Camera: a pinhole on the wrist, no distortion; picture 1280 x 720 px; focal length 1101.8 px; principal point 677.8 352.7 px. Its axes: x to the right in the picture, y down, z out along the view. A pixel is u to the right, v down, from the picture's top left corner.
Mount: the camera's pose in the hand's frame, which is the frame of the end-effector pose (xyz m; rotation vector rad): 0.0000 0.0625 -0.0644 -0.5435 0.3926 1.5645
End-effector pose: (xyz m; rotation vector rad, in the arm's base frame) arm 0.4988 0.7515 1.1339 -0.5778 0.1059 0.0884
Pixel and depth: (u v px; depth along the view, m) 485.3 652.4 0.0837
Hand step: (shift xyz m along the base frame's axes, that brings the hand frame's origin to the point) -0.0407 0.0839 -0.0384
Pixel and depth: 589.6 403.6 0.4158
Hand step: -0.0687 0.3800 0.1108
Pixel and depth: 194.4 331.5 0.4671
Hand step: -0.0204 0.3655 0.2849
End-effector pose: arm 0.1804 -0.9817 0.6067 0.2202 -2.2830 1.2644
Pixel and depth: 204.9 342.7 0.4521
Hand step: -0.1743 -0.2648 -0.3146
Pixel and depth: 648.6 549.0 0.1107
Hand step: -0.0287 0.0408 -0.1169
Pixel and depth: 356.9 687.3 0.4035
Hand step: -0.0471 -0.1857 -0.3573
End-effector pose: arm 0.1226 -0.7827 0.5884 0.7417 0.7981 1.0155
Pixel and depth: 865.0 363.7 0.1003
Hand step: -0.0537 0.0335 0.1171
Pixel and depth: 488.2 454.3 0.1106
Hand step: -0.0223 0.0116 0.1129
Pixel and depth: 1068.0 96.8 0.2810
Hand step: -0.0237 0.1186 0.3061
